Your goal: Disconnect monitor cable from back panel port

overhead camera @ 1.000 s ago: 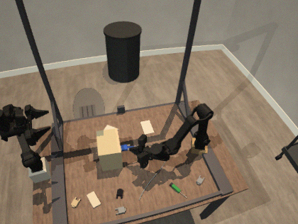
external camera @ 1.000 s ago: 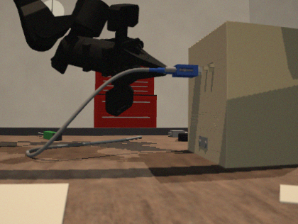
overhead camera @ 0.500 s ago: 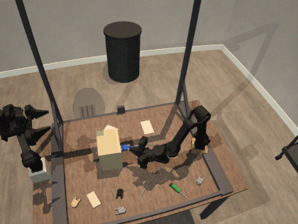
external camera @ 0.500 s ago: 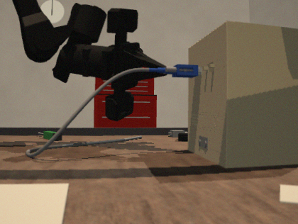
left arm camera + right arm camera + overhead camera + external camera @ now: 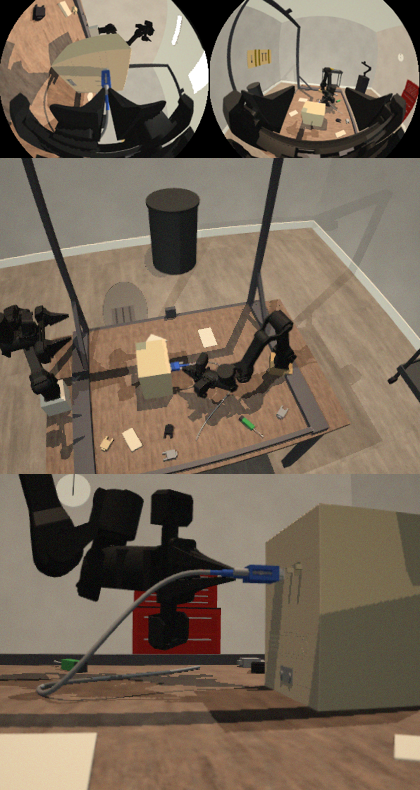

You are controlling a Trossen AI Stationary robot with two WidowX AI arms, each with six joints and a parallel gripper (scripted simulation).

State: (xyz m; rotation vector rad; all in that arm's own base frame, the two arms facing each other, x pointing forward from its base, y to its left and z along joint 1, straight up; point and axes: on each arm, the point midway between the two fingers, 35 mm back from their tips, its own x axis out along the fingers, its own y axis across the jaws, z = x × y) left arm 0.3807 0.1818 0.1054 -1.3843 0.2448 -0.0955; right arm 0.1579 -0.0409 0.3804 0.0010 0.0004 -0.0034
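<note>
Now: left hand 5 cm to the left of the blue plug and 3 cm past it. The rest, counted from my left hand: back panel: 8 cm to the right, 6 cm behind, 4 cm below; beige box: 14 cm to the right, 6 cm behind, 4 cm below.
</note>
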